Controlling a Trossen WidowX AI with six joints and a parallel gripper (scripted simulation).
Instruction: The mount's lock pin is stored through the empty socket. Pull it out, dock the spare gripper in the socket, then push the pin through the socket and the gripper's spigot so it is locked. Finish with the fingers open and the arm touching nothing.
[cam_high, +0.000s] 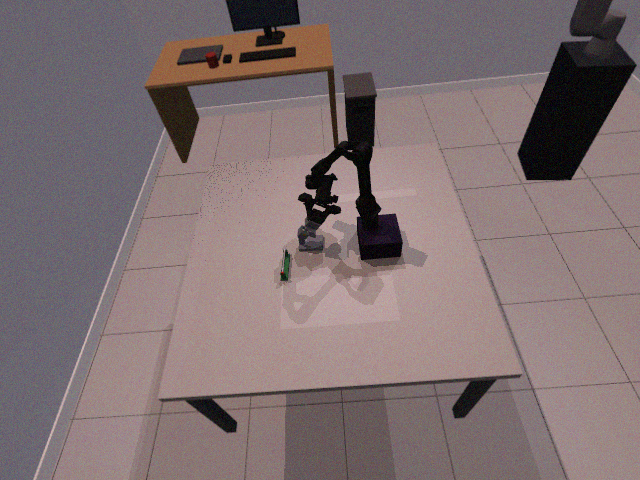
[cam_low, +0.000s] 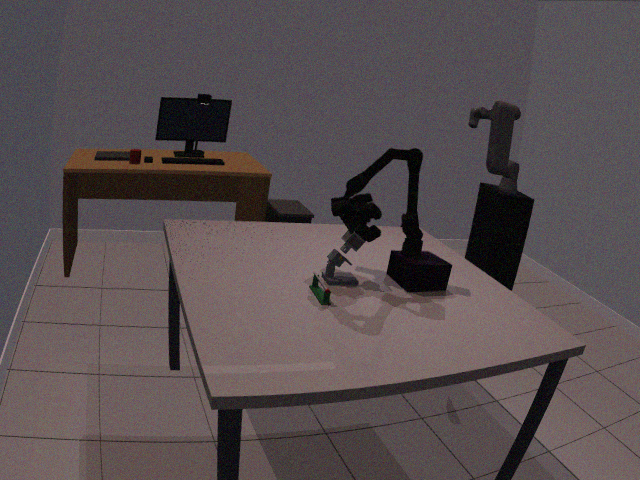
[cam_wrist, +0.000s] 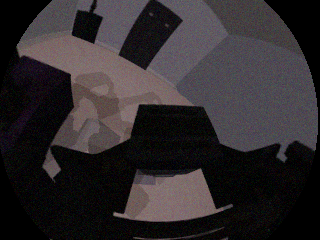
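My gripper tip is now 130 mm short of the green bar, 120 mm to the right of it and 140 mm above it. Round my gripper tip: grey mount (50 mm ahead, 10 mm to the right, 110 mm below); spare gripper (10 mm ahead, 20 mm to the right, 10 mm below).
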